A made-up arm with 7 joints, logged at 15 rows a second.
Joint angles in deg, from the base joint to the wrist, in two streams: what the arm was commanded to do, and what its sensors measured. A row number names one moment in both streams.
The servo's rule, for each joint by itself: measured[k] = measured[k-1] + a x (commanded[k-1-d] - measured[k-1]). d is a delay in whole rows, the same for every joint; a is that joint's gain. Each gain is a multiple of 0.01, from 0.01 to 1. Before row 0 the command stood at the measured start. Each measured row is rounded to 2 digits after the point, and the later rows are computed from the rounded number. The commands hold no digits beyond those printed.
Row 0, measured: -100.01 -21.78 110.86 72.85 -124.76 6.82 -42.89
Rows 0 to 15, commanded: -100.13 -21.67 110.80 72.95 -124.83 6.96 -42.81; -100.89 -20.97 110.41 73.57 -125.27 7.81 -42.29; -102.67 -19.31 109.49 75.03 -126.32 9.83 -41.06; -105.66 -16.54 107.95 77.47 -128.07 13.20 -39.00; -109.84 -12.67 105.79 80.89 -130.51 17.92 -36.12; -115.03 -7.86 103.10 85.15 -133.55 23.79 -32.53; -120.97 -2.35 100.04 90.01 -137.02 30.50 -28.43; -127.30 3.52 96.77 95.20 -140.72 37.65 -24.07; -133.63 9.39 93.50 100.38 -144.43 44.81 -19.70; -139.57 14.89 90.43 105.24 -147.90 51.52 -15.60; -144.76 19.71 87.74 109.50 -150.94 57.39 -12.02; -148.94 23.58 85.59 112.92 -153.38 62.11 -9.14; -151.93 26.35 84.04 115.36 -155.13 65.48 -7.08; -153.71 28.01 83.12 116.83 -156.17 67.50 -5.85; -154.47 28.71 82.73 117.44 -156.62 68.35 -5.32; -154.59 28.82 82.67 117.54 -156.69 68.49 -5.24
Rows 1 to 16, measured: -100.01 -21.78 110.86 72.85 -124.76 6.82 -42.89; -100.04 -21.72 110.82 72.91 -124.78 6.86 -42.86; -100.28 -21.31 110.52 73.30 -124.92 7.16 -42.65; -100.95 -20.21 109.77 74.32 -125.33 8.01 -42.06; -102.27 -18.19 108.44 76.18 -126.12 9.67 -40.93; -104.39 -15.15 106.51 78.96 -127.39 12.31 -39.15; -107.37 -11.14 104.02 82.61 -129.18 15.98 -36.70; -111.18 -6.31 101.11 86.98 -131.45 20.63 -33.64; -115.69 -0.90 97.94 91.83 -134.14 26.08 -30.10; -120.71 4.76 94.70 96.87 -137.12 32.07 -26.25; -125.99 10.33 91.58 101.81 -140.25 38.29 -22.31; -131.25 15.49 88.78 106.35 -143.35 44.40 -18.50; -136.20 19.94 86.45 110.23 -146.26 50.07 -15.04; -140.60 23.47 84.69 113.26 -148.83 55.00 -12.09; -144.27 25.97 83.54 115.37 -150.96 59.00 -9.78; -147.13 27.48 82.95 116.59 -152.60 61.99 -8.13
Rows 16 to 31, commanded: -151.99 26.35 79.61 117.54 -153.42 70.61 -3.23; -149.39 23.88 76.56 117.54 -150.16 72.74 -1.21; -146.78 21.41 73.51 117.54 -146.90 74.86 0.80; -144.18 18.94 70.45 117.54 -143.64 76.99 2.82; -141.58 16.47 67.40 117.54 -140.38 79.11 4.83; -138.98 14.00 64.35 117.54 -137.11 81.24 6.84; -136.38 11.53 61.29 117.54 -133.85 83.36 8.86; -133.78 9.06 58.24 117.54 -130.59 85.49 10.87; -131.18 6.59 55.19 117.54 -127.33 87.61 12.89; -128.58 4.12 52.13 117.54 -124.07 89.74 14.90; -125.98 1.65 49.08 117.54 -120.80 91.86 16.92; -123.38 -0.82 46.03 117.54 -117.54 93.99 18.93; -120.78 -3.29 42.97 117.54 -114.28 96.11 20.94; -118.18 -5.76 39.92 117.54 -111.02 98.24 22.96; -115.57 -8.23 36.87 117.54 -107.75 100.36 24.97; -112.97 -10.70 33.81 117.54 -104.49 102.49 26.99
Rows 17 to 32, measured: -149.22 28.22 82.75 117.15 -153.79 64.07 -7.06; -150.00 27.19 80.46 117.38 -153.68 66.16 -5.64; -149.83 25.37 77.61 117.47 -152.66 68.27 -4.00; -148.98 23.19 74.62 117.51 -150.99 70.38 -2.22; -147.64 20.85 71.58 117.53 -148.86 72.50 -0.36; -145.94 18.44 68.53 117.54 -146.40 74.62 1.56; -143.99 16.00 65.48 117.54 -143.71 76.74 3.51; -141.86 13.54 62.42 117.54 -140.85 78.86 5.49; -139.60 11.08 59.37 117.54 -137.87 80.98 7.48; -137.24 8.61 56.32 117.54 -134.81 83.10 9.48; -134.82 6.14 53.26 117.54 -131.70 85.22 11.49; -132.34 3.67 50.21 117.54 -128.54 87.34 13.50; -129.83 1.20 47.16 117.54 -125.35 89.47 15.51; -127.30 -1.27 44.10 117.54 -122.14 91.59 17.52; -124.75 -3.74 41.05 117.54 -118.92 93.72 19.53; -122.18 -6.21 38.00 117.54 -115.68 95.84 21.54
